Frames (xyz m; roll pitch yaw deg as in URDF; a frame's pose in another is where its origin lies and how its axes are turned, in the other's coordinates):
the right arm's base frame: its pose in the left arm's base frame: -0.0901 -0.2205 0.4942 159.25 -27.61 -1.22
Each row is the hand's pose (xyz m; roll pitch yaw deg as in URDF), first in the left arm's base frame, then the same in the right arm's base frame.
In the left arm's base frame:
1: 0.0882 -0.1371 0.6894 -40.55 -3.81 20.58
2: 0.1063 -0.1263 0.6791 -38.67 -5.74 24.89
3: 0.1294 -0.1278 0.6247 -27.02 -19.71 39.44
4: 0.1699 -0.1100 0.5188 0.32 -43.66 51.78
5: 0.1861 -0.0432 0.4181 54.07 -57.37 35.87
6: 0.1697 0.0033 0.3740 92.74 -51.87 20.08
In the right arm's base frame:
1: 0.2469 -0.0492 -0.1162 169.56 -12.43 -29.29
2: 0.2579 -0.0658 -0.1038 172.30 -8.58 -32.05
3: 0.2532 -0.0858 -0.0484 -172.89 10.79 -36.55
4: 0.2397 -0.1431 0.0501 -135.93 36.02 -29.24
5: 0.2061 -0.2399 0.1162 -81.66 38.80 -8.14
6: 0.1702 -0.2940 0.1289 -53.45 28.81 -3.75

